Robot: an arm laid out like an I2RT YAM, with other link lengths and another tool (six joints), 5 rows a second.
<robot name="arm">
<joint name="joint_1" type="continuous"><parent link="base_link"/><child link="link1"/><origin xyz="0.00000 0.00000 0.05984" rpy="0.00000 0.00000 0.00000"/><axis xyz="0 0 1"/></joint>
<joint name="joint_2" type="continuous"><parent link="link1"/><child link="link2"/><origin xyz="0.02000 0.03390 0.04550" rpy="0.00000 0.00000 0.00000"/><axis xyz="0 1 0"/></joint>
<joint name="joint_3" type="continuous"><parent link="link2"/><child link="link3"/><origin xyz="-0.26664 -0.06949 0.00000" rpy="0.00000 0.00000 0.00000"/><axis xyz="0 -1 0"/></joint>
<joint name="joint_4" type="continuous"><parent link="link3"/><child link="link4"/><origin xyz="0.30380 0.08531 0.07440" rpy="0.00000 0.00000 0.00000"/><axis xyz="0 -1 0"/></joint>
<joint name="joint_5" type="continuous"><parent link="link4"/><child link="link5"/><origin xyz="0.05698 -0.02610 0.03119" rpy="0.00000 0.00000 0.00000"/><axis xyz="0 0 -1"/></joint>
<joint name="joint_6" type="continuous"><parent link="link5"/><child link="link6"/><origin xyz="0.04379 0.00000 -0.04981" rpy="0.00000 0.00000 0.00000"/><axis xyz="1 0 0"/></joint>
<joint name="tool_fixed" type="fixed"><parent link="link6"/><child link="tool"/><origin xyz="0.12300 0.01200 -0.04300" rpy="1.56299 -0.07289 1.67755"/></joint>
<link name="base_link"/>
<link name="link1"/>
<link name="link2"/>
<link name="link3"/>
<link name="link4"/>
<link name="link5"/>
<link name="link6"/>
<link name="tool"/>
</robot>
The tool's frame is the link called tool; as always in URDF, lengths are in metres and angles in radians. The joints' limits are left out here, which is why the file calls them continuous.
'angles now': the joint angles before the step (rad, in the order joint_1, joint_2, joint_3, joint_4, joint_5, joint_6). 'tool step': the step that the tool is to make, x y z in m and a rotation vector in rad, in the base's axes. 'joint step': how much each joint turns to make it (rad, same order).
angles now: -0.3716, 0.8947, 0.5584, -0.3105, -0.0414, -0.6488
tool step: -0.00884, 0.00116, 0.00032, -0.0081, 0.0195, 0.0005
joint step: -0.0011, -0.0317, -0.0069, -0.0405, 0.0076, -0.0126
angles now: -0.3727, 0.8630, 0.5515, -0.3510, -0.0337, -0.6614
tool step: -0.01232, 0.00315, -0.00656, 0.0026, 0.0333, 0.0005
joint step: -0.0015, -0.0346, -0.0223, -0.0445, 0.0046, -0.0088
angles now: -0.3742, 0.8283, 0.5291, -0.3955, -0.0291, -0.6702
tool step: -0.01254, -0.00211, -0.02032, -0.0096, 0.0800, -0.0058
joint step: -0.0031, 0.0212, -0.0290, -0.0211, 0.0276, -0.0267
